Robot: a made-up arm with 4 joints.
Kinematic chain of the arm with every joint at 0, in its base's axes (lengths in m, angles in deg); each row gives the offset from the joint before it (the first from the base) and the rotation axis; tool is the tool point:
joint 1: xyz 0 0 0.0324 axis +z
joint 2: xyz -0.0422 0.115 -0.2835 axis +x
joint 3: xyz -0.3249 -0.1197 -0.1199 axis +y
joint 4: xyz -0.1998 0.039 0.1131 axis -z
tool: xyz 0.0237 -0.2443 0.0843
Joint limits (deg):
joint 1: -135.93..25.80
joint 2: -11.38..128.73
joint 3: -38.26..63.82
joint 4: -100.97..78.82
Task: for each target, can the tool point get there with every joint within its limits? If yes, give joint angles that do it. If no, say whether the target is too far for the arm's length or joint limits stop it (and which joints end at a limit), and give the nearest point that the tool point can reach.
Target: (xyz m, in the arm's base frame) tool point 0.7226 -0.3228 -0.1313
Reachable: no: joint limits stop it (at a limit: joint 1, joint 2, joint 3) | nearest point 0.3094 -0.0671 -0.3372 | short by 0.528 m
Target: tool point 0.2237 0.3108 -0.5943
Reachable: yes | joints -107.71 111.89 36.87 -7.52
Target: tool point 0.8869 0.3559 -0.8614
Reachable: no: too far | nearest point 0.7135 0.3587 -0.5573 | short by 0.350 m
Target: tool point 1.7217 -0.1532 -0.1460
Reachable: no: too far | nearest point 0.8716 0.2643 -0.2786 | short by 0.956 m
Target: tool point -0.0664 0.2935 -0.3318
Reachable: yes | joints -68.42 91.14 7.11 -84.79
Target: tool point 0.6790 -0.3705 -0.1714
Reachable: no: joint limits stop it (at a limit: joint 1, joint 2, joint 3) | nearest point 0.3131 -0.0686 -0.3469 | short by 0.506 m
